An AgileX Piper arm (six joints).
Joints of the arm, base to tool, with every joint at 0 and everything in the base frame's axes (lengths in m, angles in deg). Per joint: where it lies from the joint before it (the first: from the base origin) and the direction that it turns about. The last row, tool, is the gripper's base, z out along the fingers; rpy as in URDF.
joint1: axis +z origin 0 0 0.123
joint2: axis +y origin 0 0 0
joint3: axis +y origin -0.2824 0 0.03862
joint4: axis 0.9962 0 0.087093 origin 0.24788 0 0.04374
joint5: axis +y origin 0 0 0
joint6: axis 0.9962 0 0.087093 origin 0.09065 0 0.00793
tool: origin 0 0 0 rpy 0 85.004 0
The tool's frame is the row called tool.
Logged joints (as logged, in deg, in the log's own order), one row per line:
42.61, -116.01, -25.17, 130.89, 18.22, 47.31
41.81, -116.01, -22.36, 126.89, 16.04, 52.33
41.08, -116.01, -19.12, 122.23, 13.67, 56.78
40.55, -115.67, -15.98, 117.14, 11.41, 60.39
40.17, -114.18, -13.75, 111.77, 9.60, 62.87
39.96, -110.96, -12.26, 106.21, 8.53, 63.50
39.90, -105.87, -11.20, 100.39, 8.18, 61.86
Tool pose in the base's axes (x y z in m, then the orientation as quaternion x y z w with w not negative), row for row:
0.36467, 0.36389, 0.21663, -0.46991, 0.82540, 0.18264, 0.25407
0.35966, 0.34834, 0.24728, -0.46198, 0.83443, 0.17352, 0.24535
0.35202, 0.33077, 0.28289, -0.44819, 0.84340, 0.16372, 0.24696
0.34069, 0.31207, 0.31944, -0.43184, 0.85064, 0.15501, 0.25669
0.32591, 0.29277, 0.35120, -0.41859, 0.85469, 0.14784, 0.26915
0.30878, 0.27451, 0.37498, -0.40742, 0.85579, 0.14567, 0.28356
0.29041, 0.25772, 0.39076, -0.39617, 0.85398, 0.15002, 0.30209
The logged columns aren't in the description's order. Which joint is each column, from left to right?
Columns, left to right: joint1, joint3, joint6, joint2, joint4, joint5.
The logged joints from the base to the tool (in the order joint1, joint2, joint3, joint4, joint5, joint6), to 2 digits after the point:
42.61, 130.89, -116.01, 18.22, 47.31, -25.17
41.81, 126.89, -116.01, 16.04, 52.33, -22.36
41.08, 122.23, -116.01, 13.67, 56.78, -19.12
40.55, 117.14, -115.67, 11.41, 60.39, -15.98
40.17, 111.77, -114.18, 9.60, 62.87, -13.75
39.96, 106.21, -110.96, 8.53, 63.50, -12.26
39.90, 100.39, -105.87, 8.18, 61.86, -11.20

